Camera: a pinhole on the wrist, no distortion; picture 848 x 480 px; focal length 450.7 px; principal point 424.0 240.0 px. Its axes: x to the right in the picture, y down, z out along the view. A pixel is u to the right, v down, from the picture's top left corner.
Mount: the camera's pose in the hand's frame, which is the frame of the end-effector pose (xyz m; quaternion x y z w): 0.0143 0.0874 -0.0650 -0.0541 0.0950 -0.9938 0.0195
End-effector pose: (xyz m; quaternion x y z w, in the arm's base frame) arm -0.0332 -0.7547 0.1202 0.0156 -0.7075 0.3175 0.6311
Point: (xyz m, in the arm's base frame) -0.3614 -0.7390 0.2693
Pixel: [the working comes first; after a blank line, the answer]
In the camera's frame: -0.1555 -0.0607 0.3604

230 164
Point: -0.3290 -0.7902 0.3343
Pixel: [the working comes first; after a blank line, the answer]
In the camera's frame: -0.1845 0.0221 0.3749

202 267
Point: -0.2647 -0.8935 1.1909
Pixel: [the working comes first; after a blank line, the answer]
In the camera's frame: -0.8787 0.5131 0.5347

outside the picture
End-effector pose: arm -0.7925 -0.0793 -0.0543 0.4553 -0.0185 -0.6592 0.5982
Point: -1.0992 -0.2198 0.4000
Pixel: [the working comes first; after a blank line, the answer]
In the camera's frame: 0.2654 -0.0941 0.5626

637 165
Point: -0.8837 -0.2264 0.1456
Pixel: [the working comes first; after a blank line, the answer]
In the camera's frame: 0.0559 -0.0586 0.3055

507 154
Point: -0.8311 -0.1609 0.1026
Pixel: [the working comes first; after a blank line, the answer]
In the camera's frame: 0.0674 -0.0392 0.2138

566 157
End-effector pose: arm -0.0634 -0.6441 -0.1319 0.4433 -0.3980 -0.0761 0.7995
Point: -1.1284 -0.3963 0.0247
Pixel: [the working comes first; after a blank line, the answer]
In the camera's frame: 0.8047 -0.5740 0.5187

outside the picture
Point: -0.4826 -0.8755 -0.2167
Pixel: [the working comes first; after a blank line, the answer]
In the camera's frame: 0.2926 0.0905 0.4840

696 324
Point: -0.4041 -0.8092 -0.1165
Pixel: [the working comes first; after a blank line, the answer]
In the camera's frame: 0.2028 0.0093 0.4068

649 250
